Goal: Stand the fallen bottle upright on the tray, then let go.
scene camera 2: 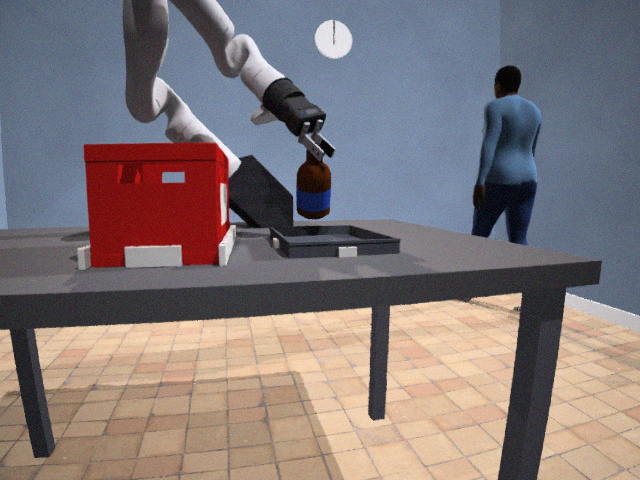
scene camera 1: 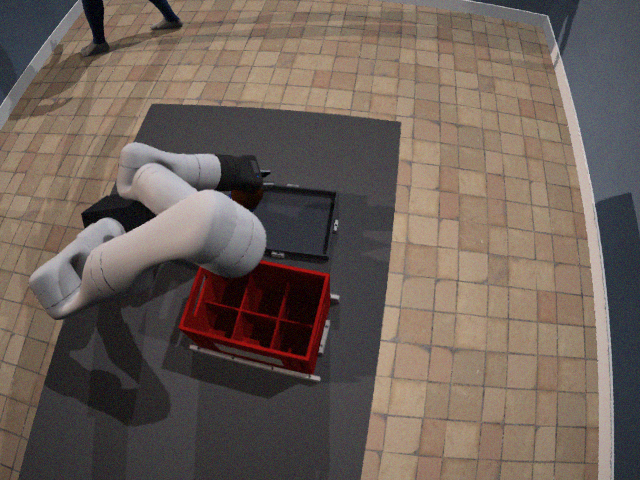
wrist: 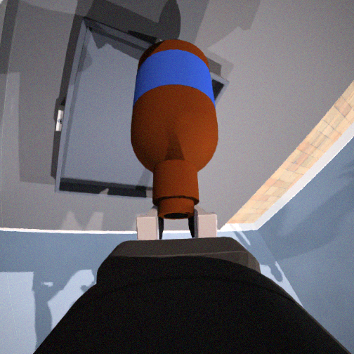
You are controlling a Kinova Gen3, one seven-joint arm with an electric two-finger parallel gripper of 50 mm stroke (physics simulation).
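Places are measured from the arm's base along level axes (x back, y up, z left), in centimetres.
Where they show: gripper, fingertip midpoint: (scene camera 2: 327,154) (scene camera 1: 269,179); arm's base, link origin: (scene camera 2: 229,172) (scene camera 1: 109,235).
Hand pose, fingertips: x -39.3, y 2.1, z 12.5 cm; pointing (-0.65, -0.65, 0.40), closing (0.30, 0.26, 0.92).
Things, the pixels of their top centre, and the offset from my fingertips.
- brown bottle, top centre: (scene camera 2: 313,145) (scene camera 1: 241,175) dz -0.4, dx +6.0, dy +2.5 cm
- tall red crate, top centre: (scene camera 2: 170,152) (scene camera 1: 253,301) dz -29.4, dx +2.0, dy -0.1 cm
A brown bottle (scene camera 1: 247,198) (scene camera 2: 313,178) (wrist: 174,125) with a blue band hangs upright, neck up, in the air. In the scene camera 2 view its base is a little above the level of the tray's rim, with a gap below it. My gripper (scene camera 2: 324,150) (wrist: 175,215) is shut on the bottle's neck and reaches it at a slant from above. The dark tray (scene camera 1: 333,211) (scene camera 2: 341,248) (wrist: 70,107) lies flat on the table. In the scene camera 1 view the bottle shows at the tray's back left corner, partly hidden by the gripper body and the arm.
A tall red crate (scene camera 1: 321,320) (scene camera 2: 155,206) with compartments stands beside the tray, with white strips around its base. The arm's black base block (scene camera 1: 111,211) (scene camera 2: 261,191) stands behind. A person (scene camera 2: 511,139) stands beyond the table (scene camera 1: 356,155) (scene camera 2: 465,273).
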